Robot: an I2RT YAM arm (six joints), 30 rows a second.
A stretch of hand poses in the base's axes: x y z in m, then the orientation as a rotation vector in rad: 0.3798, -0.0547, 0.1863, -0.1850, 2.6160, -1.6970; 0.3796, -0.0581, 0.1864, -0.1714, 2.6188, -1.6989; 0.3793, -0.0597, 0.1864, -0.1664, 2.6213, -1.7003; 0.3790, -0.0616, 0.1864, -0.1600, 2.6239, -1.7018; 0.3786, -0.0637, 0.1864, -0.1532, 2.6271, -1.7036; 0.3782, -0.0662, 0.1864, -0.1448, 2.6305, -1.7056; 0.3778, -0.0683, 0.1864, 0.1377, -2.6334, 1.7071; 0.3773, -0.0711, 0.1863, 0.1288, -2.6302, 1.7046; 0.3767, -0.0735, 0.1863, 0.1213, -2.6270, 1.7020; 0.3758, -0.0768, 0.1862, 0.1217, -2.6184, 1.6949; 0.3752, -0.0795, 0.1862, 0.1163, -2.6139, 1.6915; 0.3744, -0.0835, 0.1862, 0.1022, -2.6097, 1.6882; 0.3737, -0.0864, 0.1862, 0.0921, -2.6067, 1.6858; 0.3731, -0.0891, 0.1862, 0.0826, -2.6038, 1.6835; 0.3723, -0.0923, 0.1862, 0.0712, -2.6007, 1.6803; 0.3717, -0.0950, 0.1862, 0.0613, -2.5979, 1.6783; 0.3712, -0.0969, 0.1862, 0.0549, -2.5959, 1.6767
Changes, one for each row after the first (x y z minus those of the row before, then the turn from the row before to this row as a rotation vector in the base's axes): -0.0002, -0.0034, 0.0001, -0.0001, -0.0026, -0.0088; -0.0003, -0.0016, 0.0000, 0.0000, 0.0004, -0.0042; -0.0003, -0.0019, 0.0000, 0.0000, 0.0000, -0.0050; -0.0004, -0.0021, 0.0000, 0.0000, 0.0004, -0.0055; -0.0004, -0.0025, 0.0000, 0.0000, 0.0000, -0.0065; -0.0004, -0.0021, 0.0000, 0.0001, 0.0004, -0.0058; -0.0005, -0.0028, -0.0001, 0.0000, 0.0007, -0.0071; -0.0006, -0.0024, 0.0000, 0.0001, 0.0012, -0.0063; -0.0009, -0.0033, -0.0001, 0.0004, 0.0096, -0.0056; -0.0006, -0.0027, 0.0000, 0.0000, 0.0031, -0.0060; -0.0008, -0.0040, 0.0000, 0.0000, 0.0000, -0.0107; -0.0007, -0.0029, 0.0000, 0.0000, 0.0000, -0.0076; -0.0006, -0.0027, 0.0000, 0.0000, 0.0000, -0.0072; -0.0008, -0.0032, 0.0000, 0.0004, -0.0001, -0.0086; -0.0006, -0.0027, 0.0000, -0.0001, -0.0004, -0.0073; -0.0005, -0.0019, 0.0000, 0.0000, 0.0000, -0.0049
